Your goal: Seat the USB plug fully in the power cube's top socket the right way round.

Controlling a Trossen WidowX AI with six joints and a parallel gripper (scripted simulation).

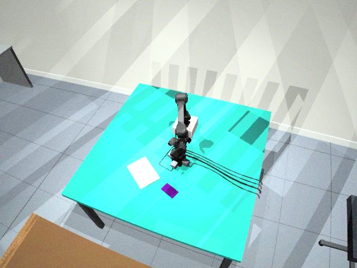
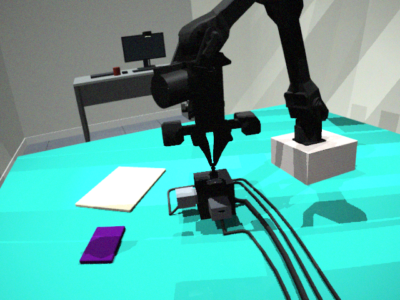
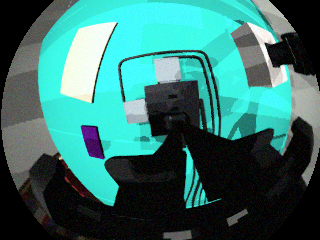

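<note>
Now: gripper tip 2 cm above the black USB plug. The rest, counted from my gripper tip: purple card: 25 cm ahead, 2 cm to the left, 11 cm below; USB socket: 4 cm below; cream sheet: 18 cm ahead, 22 cm to the right, 11 cm below.
</note>
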